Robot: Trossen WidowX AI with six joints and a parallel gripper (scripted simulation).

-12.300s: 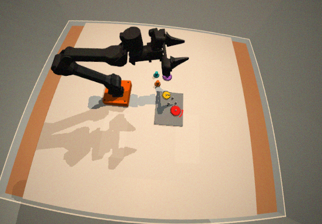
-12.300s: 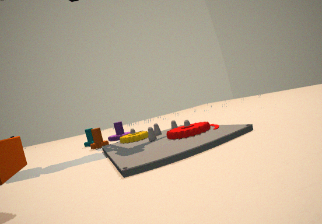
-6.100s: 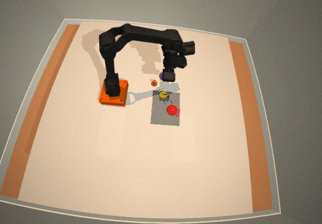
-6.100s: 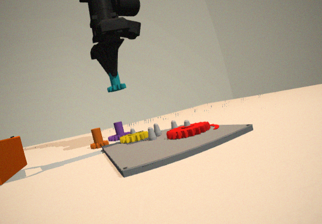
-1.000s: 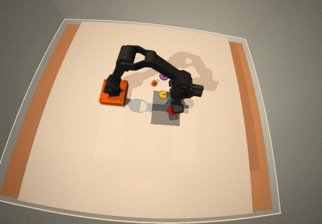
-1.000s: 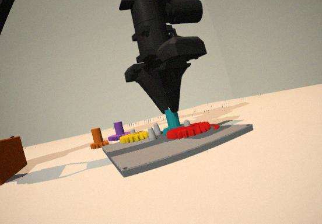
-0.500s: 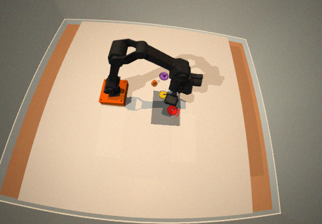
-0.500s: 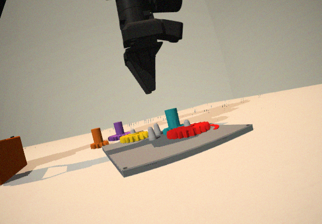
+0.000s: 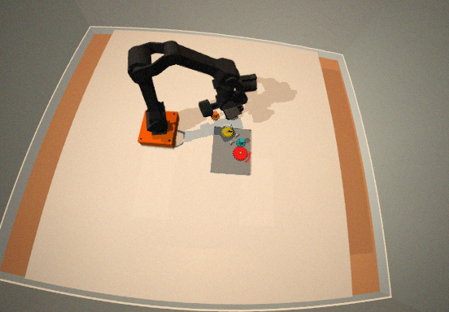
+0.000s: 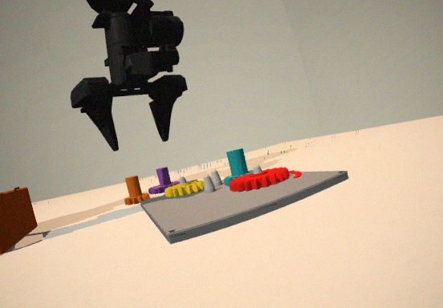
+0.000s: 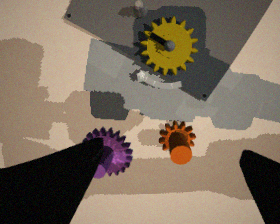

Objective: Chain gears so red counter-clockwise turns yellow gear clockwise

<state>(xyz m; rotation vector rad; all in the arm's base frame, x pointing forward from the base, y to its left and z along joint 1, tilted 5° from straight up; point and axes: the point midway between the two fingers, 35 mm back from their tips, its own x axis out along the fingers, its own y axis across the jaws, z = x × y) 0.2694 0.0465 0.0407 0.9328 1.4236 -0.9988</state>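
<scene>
My gripper tip is now 2 cm past the orange gear, 2 cm to the right of it and 7 cm above it. Round my gripper tip: purple gear (5 cm ahead, 8 cm to the left, 7 cm below); yellow gear (3 cm ahead, 6 cm to the right, 7 cm below); teal gear (8 cm ahead, 12 cm to the right, 6 cm below).
</scene>
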